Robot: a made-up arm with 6 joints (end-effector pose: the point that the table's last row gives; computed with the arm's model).
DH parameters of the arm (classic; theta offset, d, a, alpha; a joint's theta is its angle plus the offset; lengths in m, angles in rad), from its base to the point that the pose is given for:
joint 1: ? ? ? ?
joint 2: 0.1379 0 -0.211 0
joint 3: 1.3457 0 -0.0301 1.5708
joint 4: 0 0.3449 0 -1.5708
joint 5: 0 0 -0.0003 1.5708
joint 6: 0 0.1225 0 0
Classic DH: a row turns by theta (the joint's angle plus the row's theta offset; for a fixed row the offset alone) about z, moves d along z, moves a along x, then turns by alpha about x.
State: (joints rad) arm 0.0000 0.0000 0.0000 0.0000 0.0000 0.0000
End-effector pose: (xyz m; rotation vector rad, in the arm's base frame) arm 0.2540 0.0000 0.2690 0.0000 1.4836 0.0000
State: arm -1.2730 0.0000 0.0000 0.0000 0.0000 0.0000
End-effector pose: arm 0.0745 -0.2428 0.2690 0.9337 1.2632 -1.0189
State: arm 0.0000 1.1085 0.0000 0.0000 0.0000 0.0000
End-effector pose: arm 0.2028 0.0000 -0.0137 0.0000 2.5921 0.0000
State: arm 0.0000 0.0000 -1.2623 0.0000 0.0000 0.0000
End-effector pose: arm -0.1361 0.0000 0.6607 0.0000 0.2213 0.0000
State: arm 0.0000 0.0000 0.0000 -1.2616 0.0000 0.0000
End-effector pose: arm 0.2540 0.0003 0.2688 -0.9255 1.2672 -1.0100
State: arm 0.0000 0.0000 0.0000 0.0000 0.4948 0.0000
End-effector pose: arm 0.2446 0.0000 0.2097 0.0000 1.9784 0.0000
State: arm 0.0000 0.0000 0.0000 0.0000 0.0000 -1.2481
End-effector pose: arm 0.2540 0.0000 0.2690 -0.9158 1.2719 -0.9994
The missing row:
joint 1: 0 0.169 0 -1.5708
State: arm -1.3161 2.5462 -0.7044 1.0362 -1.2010 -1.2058
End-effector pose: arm -0.0435 -0.2233 -0.1363 -1.1989 -2.0906 1.4170
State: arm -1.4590 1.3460 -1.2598 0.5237 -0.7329 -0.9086
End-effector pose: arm 0.0057 -0.4193 0.4809 0.8335 0.7819 -1.9393
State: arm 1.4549 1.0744 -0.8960 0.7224 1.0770 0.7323
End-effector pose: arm -0.0334 0.3290 0.2794 0.6343 -2.4780 -0.8919
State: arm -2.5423 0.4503 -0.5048 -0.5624 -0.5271 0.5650
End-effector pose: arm -0.1952 -0.1733 0.4313 1.0764 0.6159 -2.0957
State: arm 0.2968 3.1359 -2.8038 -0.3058 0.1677 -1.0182
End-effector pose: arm 0.6364 0.1883 0.0388 -1.4559 1.4374 -0.7052
